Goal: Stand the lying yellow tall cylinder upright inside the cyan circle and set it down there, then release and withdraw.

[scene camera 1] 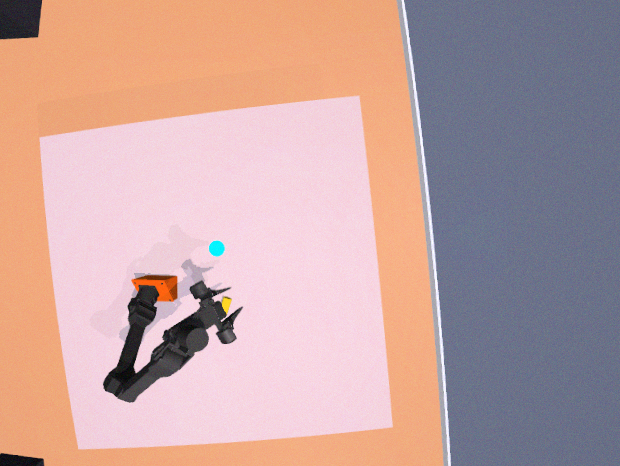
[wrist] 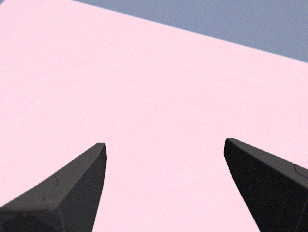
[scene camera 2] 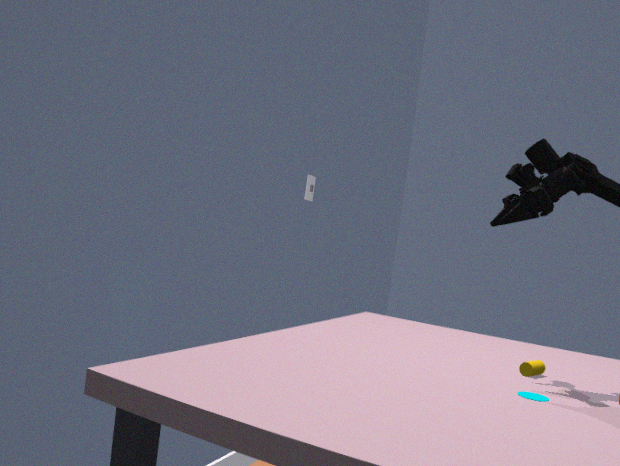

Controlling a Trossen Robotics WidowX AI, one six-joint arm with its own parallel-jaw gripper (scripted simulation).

Scene:
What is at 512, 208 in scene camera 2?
The gripper.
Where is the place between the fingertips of the gripper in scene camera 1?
236, 297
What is the gripper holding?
Nothing.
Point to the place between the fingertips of the gripper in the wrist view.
166, 148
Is the gripper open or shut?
Open.

